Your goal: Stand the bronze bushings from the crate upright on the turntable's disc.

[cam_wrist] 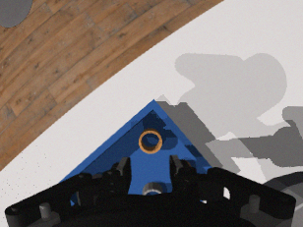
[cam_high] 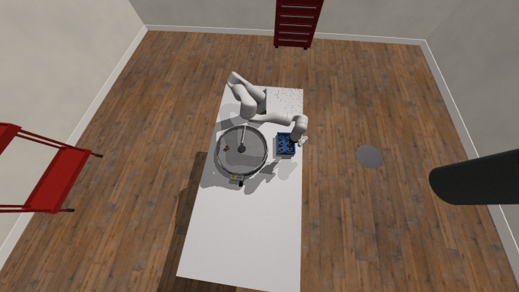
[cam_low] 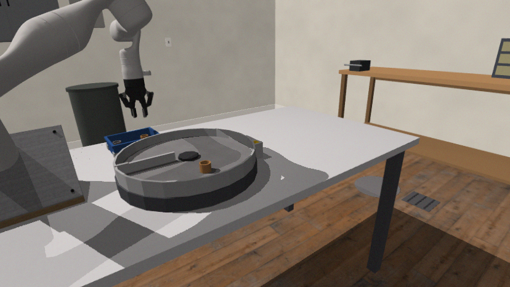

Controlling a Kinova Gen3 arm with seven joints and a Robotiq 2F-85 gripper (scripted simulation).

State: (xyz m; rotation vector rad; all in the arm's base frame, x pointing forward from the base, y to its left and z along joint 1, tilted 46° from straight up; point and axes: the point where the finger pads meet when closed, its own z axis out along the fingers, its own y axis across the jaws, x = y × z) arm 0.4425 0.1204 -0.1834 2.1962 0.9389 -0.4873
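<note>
Right now my hand is 50 mm past the blue crate, 30 mm to the left of it and 110 mm above it. Round my hand: grey turntable 390 mm to the right, 80 mm below.
</note>
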